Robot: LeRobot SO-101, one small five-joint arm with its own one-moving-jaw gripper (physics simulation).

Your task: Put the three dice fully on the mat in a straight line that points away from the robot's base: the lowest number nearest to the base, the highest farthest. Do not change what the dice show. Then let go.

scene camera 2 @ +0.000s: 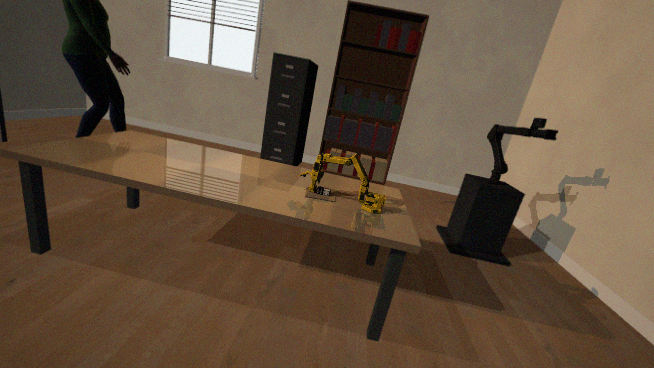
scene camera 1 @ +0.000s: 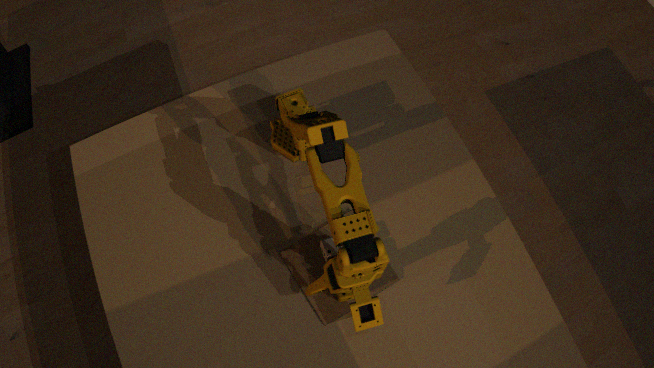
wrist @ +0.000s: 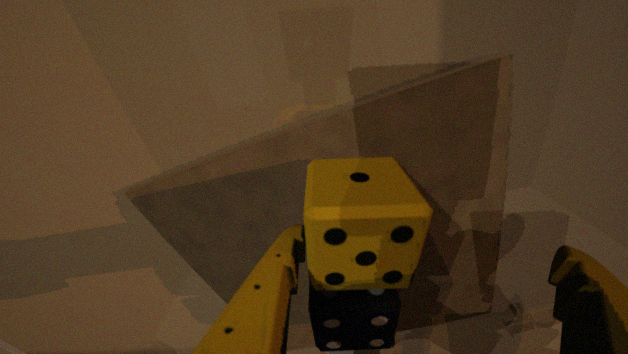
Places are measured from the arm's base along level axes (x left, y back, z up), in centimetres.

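Where they show: hand, its tool point: point(scene camera 2: 313, 189) point(scene camera 1: 355, 282) point(wrist: 304, 238); arm's base, origin of its link: point(scene camera 2: 366, 207) point(scene camera 1: 305, 144).
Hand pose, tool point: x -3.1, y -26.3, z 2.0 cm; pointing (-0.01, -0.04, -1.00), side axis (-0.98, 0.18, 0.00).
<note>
Each offset is from my tool point to the top centre of the thing. Level surfaces: height alone.
The yellow die {dy -0.3, dx -1.7, dz +1.4 cm} point(wrist: 365, 225) stands on the brown mat {dy +3.9, dx -0.9, dz -1.6 cm} point(scene camera 1: 326, 311) point(scene camera 2: 324, 198) point(wrist: 200, 235), with one pip on its upper side in the wrist view and five on the side below. The black die {dy +3.5, dx -1.0, dz +1.5 cm} point(wrist: 354, 320), showing four pips, is right behind it, partly covered by it. The white die {dy +6.6, dx -1.0, dz +1.5 cm} point(scene camera 1: 327, 248) shows beside the arm at the mat's base-side edge. In the wrist view it is hidden but for a possible sliver under the black die. My gripper point(wrist: 430, 245) point(scene camera 2: 312, 189) is open around the yellow die, the left jaw close against it, the right jaw well away.
The yellow arm point(scene camera 1: 345, 195) point(scene camera 2: 340, 159) reaches over the mat from its base point(scene camera 1: 295, 125) point(scene camera 2: 373, 204) on the table {dz -2.0 cm} point(scene camera 1: 165, 240) point(scene camera 2: 270, 190). Dark shadows cross the mat. Off the table are a filing cabinet point(scene camera 2: 287, 107), a black arm on a pedestal point(scene camera 2: 482, 215) and a person point(scene camera 2: 92, 65).
</note>
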